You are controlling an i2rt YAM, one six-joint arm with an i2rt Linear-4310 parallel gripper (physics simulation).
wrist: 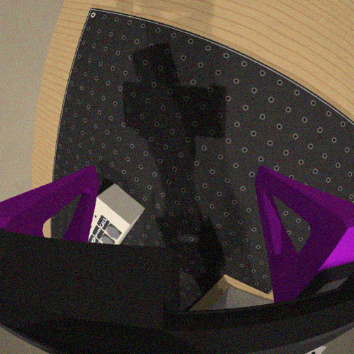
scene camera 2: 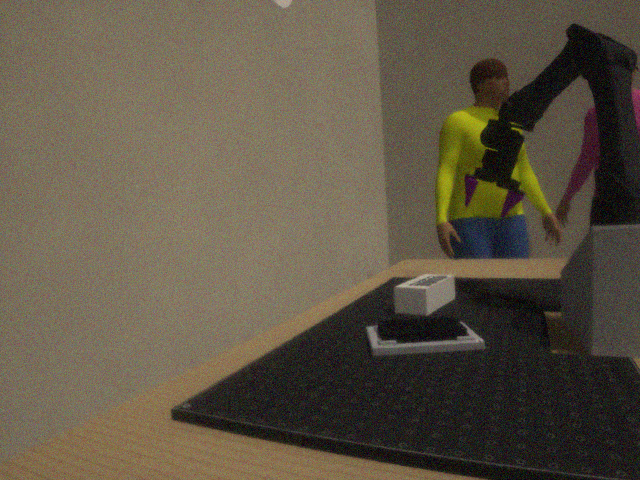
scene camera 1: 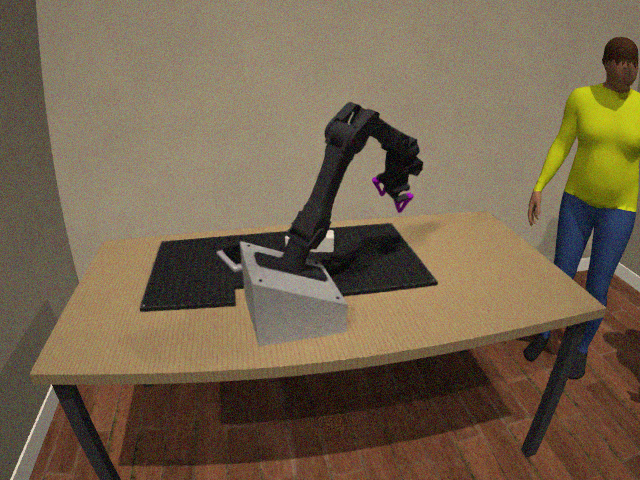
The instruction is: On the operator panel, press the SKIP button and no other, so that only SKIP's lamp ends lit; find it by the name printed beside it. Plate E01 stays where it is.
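Frame: origin at the arm's base, x right, y ahead, z up, level; centimetres.
Seen in the pictures: gripper, fingertip midpoint: (scene camera 2: 483, 212) (scene camera 1: 391, 203); arm's base at its link origin: (scene camera 1: 290, 268).
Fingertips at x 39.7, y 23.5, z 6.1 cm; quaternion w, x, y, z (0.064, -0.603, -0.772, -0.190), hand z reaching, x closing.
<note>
Pixels of each thing's top centre, then the offset from my fingertips to it. Level surfaces: height alone.
- white box at its top centre: (scene camera 2: 425, 279) (scene camera 1: 309, 233) dx -24.7, dy +13.0, dz -12.7 cm
- dark plate at its top centre: (scene camera 2: 420, 324) (scene camera 1: 240, 251) dx -49.7, dy +11.7, dz -15.7 cm
- light frame at its top centre: (scene camera 2: 420, 330) (scene camera 1: 240, 254) dx -49.7, dy +11.7, dz -16.5 cm
- perforated black mat at its surface level: dz -18.3 cm
- wooden table at its surface level: dz -19.6 cm
The operator panel, a white box (scene camera 1: 326, 241) (scene camera 2: 412, 300) (wrist: 122, 206), stands on the black mat. In the wrist view its top shows beside the left finger; the label CALL and part of another label can be read, with grey buttons beside them. The rest of the top is hidden, and SKIP's name and lamp cannot be made out. A dark plate (scene camera 2: 421, 329), perhaps E01, lies in a light frame (scene camera 2: 429, 348) (scene camera 1: 227, 260) near the panel; no print on it can be read. My gripper (scene camera 1: 391, 202) (scene camera 2: 485, 210) (wrist: 176, 174) is open and empty, high above the mat.
The perforated black mat (scene camera 1: 191, 279) (scene camera 2: 310, 403) (wrist: 295, 125) lies on the wooden table (scene camera 1: 465, 299). The grey robot base (scene camera 1: 299, 315) (scene camera 2: 615, 289) stands at the mat's notch. A wall is behind the table. A person in yellow (scene camera 1: 602, 149) (scene camera 2: 457, 160) stands beyond the table's end.
</note>
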